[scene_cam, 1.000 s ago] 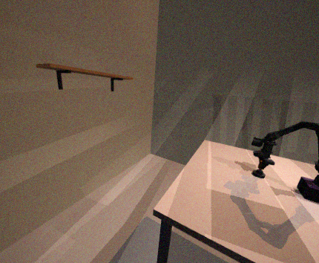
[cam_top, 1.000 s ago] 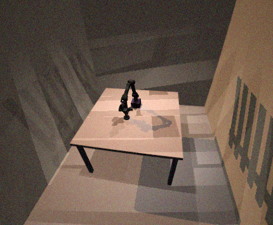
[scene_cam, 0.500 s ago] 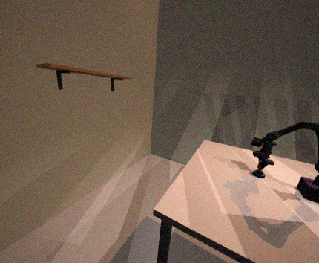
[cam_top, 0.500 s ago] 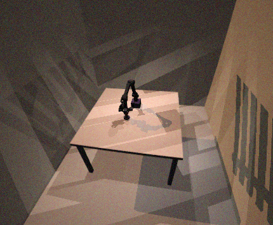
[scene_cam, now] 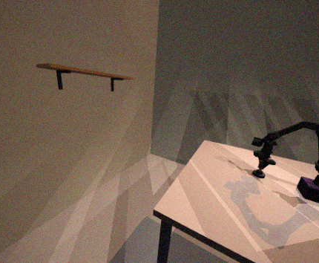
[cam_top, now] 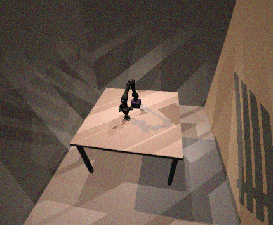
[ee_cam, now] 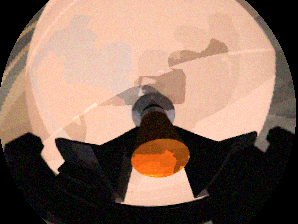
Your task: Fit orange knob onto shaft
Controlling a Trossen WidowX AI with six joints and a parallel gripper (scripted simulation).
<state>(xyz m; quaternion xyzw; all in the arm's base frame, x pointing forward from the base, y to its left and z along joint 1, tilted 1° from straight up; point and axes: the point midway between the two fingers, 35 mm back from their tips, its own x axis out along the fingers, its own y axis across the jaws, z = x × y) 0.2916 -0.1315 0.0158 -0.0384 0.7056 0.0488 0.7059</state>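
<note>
My gripper tip is 30 mm below the orange knob. Also, from my gripper tip: round dark pedestal 40 mm below.
</note>
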